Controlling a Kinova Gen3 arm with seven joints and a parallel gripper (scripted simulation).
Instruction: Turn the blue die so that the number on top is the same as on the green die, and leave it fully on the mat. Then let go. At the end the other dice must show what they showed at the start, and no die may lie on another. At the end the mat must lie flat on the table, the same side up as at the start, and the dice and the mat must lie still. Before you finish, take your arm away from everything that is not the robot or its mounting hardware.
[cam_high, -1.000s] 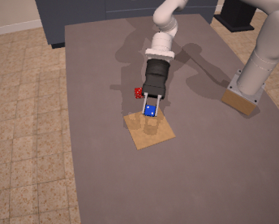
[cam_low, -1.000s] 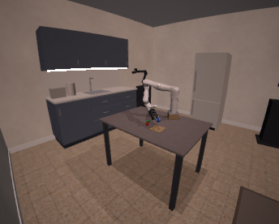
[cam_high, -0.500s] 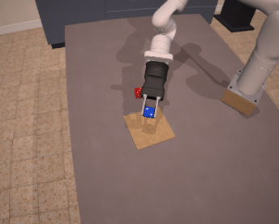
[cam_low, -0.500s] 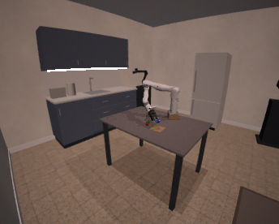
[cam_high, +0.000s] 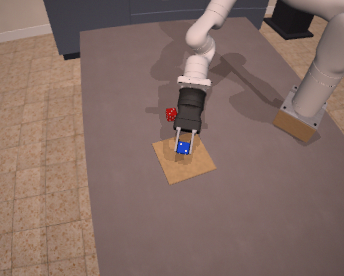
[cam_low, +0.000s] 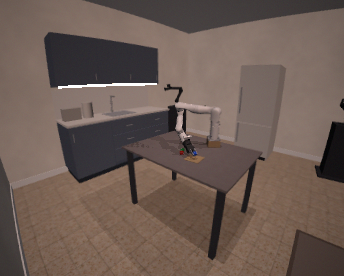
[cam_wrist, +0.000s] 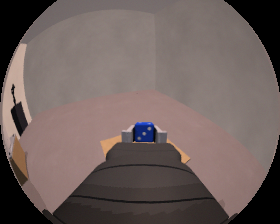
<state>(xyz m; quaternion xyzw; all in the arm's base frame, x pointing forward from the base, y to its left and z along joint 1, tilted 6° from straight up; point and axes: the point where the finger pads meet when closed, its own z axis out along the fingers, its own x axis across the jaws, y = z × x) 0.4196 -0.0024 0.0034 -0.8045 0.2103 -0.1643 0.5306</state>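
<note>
Right now my hand is 50 mm above the tan mat. From my hand the other things lie so: blue die right at my hand; red die 150 mm to the right, 40 mm below, 20 mm behind; green die 180 mm to the right, 80 mm behind, 40 mm below.
</note>
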